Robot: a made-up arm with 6 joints. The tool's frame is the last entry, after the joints.
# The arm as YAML. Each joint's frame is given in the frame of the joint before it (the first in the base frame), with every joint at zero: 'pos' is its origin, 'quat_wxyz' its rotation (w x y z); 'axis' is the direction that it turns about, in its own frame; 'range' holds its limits. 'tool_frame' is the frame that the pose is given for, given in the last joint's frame.
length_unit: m
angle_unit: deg
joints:
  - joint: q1
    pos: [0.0, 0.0, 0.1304]
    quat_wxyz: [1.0, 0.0, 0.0, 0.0]
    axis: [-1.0, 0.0, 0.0]
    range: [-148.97, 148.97]
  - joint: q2
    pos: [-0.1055, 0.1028, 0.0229]
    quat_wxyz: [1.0, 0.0, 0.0, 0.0]
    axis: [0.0, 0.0, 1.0]
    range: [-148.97, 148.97]
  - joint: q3
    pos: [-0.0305, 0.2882, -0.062]
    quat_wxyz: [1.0, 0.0, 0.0, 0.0]
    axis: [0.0, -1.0, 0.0]
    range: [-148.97, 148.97]
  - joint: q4
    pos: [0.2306, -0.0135, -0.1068]
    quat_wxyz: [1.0, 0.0, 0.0, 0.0]
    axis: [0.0, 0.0, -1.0]
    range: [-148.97, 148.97]
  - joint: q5
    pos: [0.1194, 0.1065, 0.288]
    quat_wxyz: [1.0, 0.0, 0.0, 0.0]
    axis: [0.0, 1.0, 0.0]
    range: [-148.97, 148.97]
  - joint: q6
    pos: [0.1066, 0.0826, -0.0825]
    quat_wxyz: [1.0, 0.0, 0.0, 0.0]
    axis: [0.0, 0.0, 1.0]
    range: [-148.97, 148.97]
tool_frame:
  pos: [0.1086, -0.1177, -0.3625]
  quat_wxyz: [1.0, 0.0, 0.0, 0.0]
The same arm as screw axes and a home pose.
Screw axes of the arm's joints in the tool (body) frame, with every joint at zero. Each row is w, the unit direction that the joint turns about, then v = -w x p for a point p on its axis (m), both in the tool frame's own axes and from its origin. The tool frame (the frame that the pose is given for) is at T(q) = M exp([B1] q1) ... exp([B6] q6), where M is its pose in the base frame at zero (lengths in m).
B1 = (-1, 0, 0, 0, -0.3029, -0.4489)
B2 = (0, 0, 1, -0.3461, 0.5347, 0)
B3 = (0, -1, 0, 0.2638, 0, 0.5652)
B4 = (0, 0, -1, 0.0714, -0.3346, 0)
B5 = (0, 1, 0, -0.445, 0, -0.2152)
B6 = (0, 0, 1, 0.1177, 0.1086, 0)
M =
1 0 0 0.4292
0 1 0 0.4489
0 0 1 -0.1725
0 0 0 1
Joint limits (deg, base to tool): -148.97..148.97 -148.97..148.97 -148.97..148.97 -148.97..148.97 -148.97..148.97 -148.97..148.97

